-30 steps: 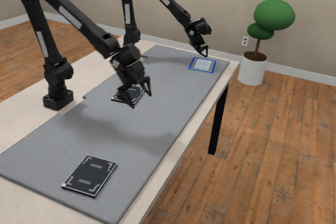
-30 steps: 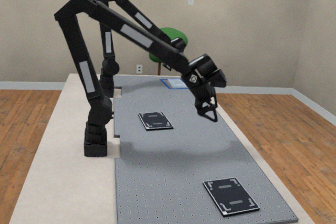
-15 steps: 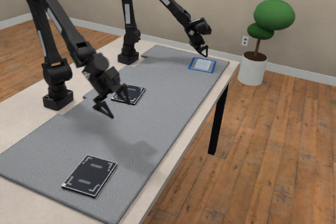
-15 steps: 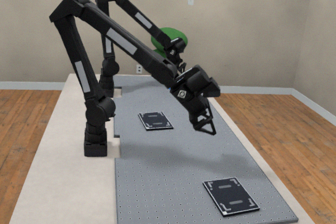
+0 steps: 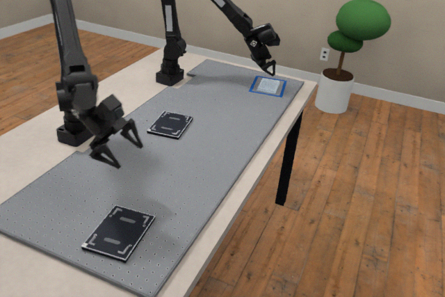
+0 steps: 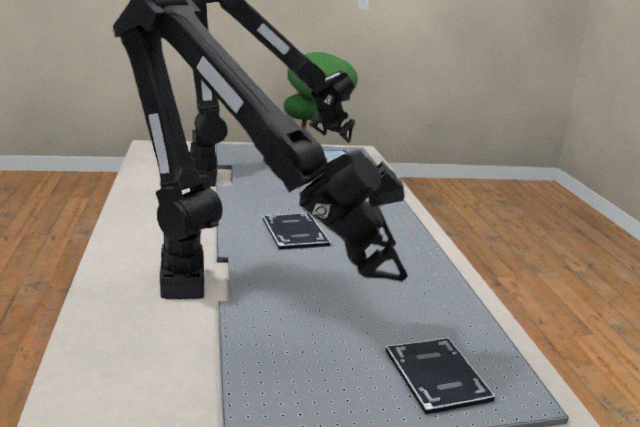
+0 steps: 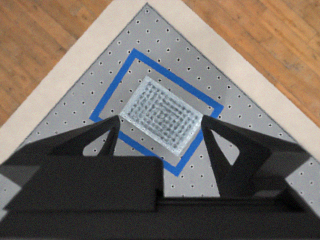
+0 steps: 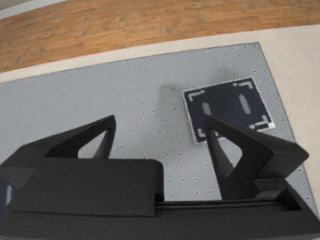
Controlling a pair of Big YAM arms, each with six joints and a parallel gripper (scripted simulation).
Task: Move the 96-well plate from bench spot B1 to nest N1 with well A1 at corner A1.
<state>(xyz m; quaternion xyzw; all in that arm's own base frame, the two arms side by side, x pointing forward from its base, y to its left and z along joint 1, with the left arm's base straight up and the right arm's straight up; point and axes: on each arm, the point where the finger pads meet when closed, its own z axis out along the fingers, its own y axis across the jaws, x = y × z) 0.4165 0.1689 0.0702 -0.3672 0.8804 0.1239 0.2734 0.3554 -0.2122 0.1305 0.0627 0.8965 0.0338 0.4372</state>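
My left gripper is now 10 mm short of the clear 96-well plate, 10 mm to the right of it and 80 mm above it.
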